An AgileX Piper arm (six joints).
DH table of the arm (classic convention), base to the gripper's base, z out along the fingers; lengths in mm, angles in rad. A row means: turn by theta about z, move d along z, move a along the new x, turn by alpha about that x. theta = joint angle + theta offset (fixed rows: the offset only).
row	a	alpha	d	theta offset
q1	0	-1.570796	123	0
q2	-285.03	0	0	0.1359
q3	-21.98	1.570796	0	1.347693
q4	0	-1.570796	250.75	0
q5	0	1.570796	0	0
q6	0	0	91	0
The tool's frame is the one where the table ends.
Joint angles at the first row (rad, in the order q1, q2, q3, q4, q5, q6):
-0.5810 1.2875 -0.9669 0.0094 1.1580 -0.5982
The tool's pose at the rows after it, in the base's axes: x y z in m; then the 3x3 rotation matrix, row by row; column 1 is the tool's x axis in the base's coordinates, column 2 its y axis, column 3 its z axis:
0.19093 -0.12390 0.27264; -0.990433 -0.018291 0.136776; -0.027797 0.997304 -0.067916; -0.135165 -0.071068 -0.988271
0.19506 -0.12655 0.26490; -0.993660 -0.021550 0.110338; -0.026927 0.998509 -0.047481; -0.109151 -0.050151 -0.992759
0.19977 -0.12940 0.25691; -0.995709 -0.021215 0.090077; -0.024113 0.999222 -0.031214; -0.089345 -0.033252 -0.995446
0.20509 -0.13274 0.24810; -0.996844 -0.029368 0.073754; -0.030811 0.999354 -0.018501; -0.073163 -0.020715 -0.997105
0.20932 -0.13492 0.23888; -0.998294 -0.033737 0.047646; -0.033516 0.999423 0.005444; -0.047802 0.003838 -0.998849
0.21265 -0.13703 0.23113; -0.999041 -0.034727 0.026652; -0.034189 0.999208 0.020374; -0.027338 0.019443 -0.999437
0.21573 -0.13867 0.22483; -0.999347 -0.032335 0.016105; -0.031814 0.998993 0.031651; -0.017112 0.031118 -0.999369
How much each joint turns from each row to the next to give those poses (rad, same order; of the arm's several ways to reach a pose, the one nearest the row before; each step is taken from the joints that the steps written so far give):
-0.0021 0.0274 0.0000 0.0109 -0.0001 -0.0148
-0.0007 0.0336 0.0000 0.0028 0.0001 -0.0032
0.0000 0.0344 -0.0001 0.0028 -0.0083 0.0002
0.0000 0.0370 0.0000 0.0019 -0.0164 -0.0088
0.0000 0.0375 0.0001 0.0063 -0.0023 -0.0066
0.0000 0.0310 -0.0001 0.0010 -0.0052 -0.0018
0.0000 0.0247 0.0001 0.0042 -0.0097 0.0000

